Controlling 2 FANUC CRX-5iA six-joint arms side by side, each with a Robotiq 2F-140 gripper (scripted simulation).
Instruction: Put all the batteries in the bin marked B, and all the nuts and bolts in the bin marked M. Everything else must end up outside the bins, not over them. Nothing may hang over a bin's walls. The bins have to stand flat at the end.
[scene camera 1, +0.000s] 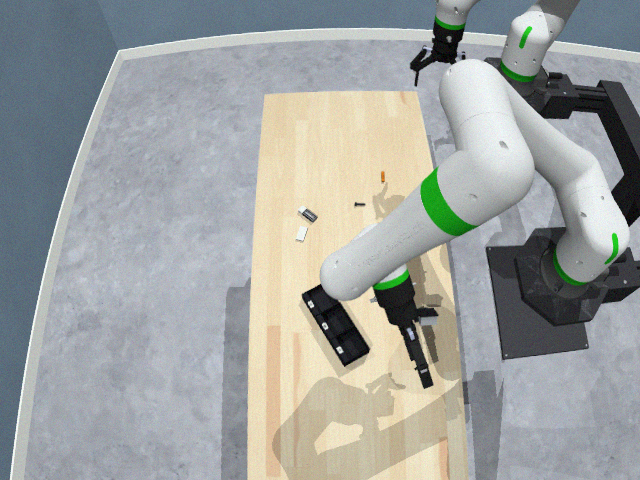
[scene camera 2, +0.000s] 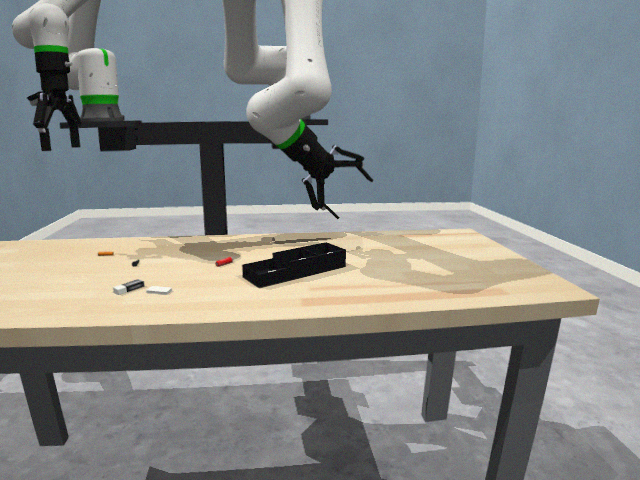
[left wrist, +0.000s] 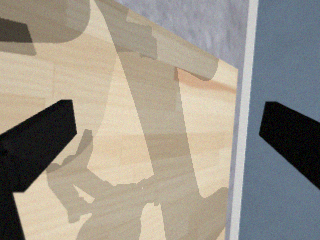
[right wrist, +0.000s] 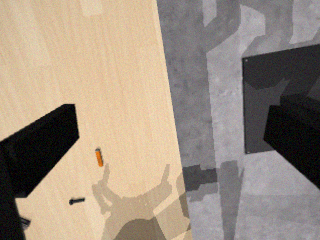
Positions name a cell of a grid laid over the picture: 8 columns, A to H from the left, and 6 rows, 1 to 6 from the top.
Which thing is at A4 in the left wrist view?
My left gripper.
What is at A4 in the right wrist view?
My right gripper.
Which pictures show my right gripper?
Scene camera 1, scene camera 2 and the right wrist view only.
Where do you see a black three-part bin block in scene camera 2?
At D4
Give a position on a black three-part bin block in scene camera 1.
E5
